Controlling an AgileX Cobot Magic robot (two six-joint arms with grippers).
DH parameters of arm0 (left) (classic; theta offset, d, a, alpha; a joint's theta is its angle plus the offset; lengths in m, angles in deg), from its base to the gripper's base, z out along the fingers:
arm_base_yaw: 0 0.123 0 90
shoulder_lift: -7.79 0 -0.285 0
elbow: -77.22 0 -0.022 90
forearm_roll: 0 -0.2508 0 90
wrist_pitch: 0 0 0.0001 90
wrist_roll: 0 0.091 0 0
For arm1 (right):
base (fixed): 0 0 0 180
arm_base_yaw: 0 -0.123 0 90
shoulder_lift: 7.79 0 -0.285 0
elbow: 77.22 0 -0.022 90
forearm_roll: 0 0.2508 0 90
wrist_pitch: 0 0 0.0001 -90
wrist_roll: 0 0.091 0 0
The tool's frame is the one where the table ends.
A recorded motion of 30 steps. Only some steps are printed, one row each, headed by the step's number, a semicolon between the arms.
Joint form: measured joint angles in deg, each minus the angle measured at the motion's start. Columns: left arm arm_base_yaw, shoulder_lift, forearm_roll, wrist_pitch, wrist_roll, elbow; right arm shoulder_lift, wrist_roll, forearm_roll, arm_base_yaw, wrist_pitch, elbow.
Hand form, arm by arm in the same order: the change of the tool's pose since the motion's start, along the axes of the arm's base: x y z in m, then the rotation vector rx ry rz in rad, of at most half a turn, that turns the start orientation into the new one. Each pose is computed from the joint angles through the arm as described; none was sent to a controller.
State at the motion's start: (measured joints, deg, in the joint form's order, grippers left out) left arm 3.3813 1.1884 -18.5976 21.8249 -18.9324 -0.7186; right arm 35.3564 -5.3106 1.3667 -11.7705 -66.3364 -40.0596
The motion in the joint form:
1: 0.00 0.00 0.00 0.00 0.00 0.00; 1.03 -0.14 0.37 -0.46 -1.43 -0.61
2: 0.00 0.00 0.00 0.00 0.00 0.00; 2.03 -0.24 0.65 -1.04 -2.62 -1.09
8: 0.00 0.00 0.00 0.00 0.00 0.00; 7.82 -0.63 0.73 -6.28 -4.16 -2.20
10: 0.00 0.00 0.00 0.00 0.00 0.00; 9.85 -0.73 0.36 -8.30 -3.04 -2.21
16: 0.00 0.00 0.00 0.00 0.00 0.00; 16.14 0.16 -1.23 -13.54 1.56 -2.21
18: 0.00 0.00 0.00 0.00 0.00 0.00; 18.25 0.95 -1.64 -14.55 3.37 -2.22
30: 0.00 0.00 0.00 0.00 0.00 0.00; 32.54 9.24 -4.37 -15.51 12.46 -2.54
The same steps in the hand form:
1: 0.0000 0.0000 0.0000 0.0000 0.0000 0.0000; 0.0012 0.0015 0.0004 -0.0019 0.0325 0.0118
2: 0.0000 0.0000 0.0000 0.0000 0.0000 0.0000; 0.0026 0.0032 0.0003 -0.0046 0.0625 0.0249
8: 0.0000 0.0000 0.0000 0.0000 0.0000 0.0000; 0.0159 0.0163 -0.0050 -0.0370 0.1666 0.1227
10: 0.0000 0.0000 0.0000 0.0000 0.0000 0.0000; 0.0222 0.0219 -0.0082 -0.0510 0.1791 0.1578
16: 0.0000 0.0000 0.0000 0.0000 0.0000 0.0000; 0.0420 0.0401 -0.0193 -0.0880 0.1987 0.2315
18: 0.0000 0.0000 0.0000 0.0000 0.0000 0.0000; 0.0489 0.0456 -0.0235 -0.0923 0.2026 0.2367
30: 0.0000 0.0000 0.0000 0.0000 0.0000 0.0000; 0.0936 0.0675 -0.0605 -0.1091 0.2837 0.1316

